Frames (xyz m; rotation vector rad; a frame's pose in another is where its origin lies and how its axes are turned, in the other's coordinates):
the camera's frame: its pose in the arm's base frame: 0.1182 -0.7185 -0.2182 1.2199 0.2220 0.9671
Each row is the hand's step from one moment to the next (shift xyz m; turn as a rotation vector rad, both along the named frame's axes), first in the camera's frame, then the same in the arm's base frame.
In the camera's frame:
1: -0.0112 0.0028 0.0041 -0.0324 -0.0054 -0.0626
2: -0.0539 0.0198 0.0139 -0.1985 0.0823 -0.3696
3: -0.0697 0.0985 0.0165 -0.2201 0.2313 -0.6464
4: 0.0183 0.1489 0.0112 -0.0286 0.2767 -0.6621
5: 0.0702 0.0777 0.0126 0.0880 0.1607 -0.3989
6: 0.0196 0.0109 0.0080 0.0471 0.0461 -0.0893
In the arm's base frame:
1: -0.0056 -0.0109 0.0002 -0.0555 0.0195 -0.0392
2: -0.0338 -0.0483 0.0042 -0.3897 0.1122 -0.1352
3: -0.0815 -0.0601 0.0677 -0.6494 0.2900 -0.1184
4: -0.0573 0.0083 0.1389 -0.5669 0.4404 -0.0206
5: 0.0107 0.0436 0.0954 -0.2753 0.3415 0.0178
6: 0.0112 0.0089 0.0190 -0.0503 0.0965 0.0220

